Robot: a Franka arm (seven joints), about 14 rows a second.
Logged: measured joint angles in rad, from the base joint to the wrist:
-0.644, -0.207, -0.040, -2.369, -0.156, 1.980, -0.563
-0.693, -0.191, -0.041, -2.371, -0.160, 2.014, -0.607
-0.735, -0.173, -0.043, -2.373, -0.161, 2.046, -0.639
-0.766, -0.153, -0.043, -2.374, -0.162, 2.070, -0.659
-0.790, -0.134, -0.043, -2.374, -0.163, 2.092, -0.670
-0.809, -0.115, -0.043, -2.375, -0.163, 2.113, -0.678
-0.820, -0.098, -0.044, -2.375, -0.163, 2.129, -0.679
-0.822, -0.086, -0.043, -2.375, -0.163, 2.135, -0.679
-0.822, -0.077, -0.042, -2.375, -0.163, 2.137, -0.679
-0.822, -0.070, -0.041, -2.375, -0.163, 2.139, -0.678
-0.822, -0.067, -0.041, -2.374, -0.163, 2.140, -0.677
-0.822, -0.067, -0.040, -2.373, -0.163, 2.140, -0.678
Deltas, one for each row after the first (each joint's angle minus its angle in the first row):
-0.049, 0.016, -0.001, -0.002, -0.004, 0.034, -0.044
-0.091, 0.034, -0.003, -0.004, -0.005, 0.066, -0.076
-0.122, 0.054, -0.003, -0.005, -0.006, 0.090, -0.096
-0.146, 0.073, -0.003, -0.005, -0.007, 0.112, -0.107
-0.165, 0.092, -0.003, -0.006, -0.007, 0.133, -0.115
-0.176, 0.109, -0.004, -0.006, -0.007, 0.149, -0.116
-0.178, 0.121, -0.003, -0.006, -0.007, 0.155, -0.116
-0.178, 0.130, -0.002, -0.006, -0.007, 0.157, -0.116
-0.178, 0.137, -0.001, -0.006, -0.007, 0.159, -0.115
-0.178, 0.140, -0.001, -0.005, -0.007, 0.160, -0.114
-0.178, 0.140, 0.000, -0.004, -0.007, 0.160, -0.115

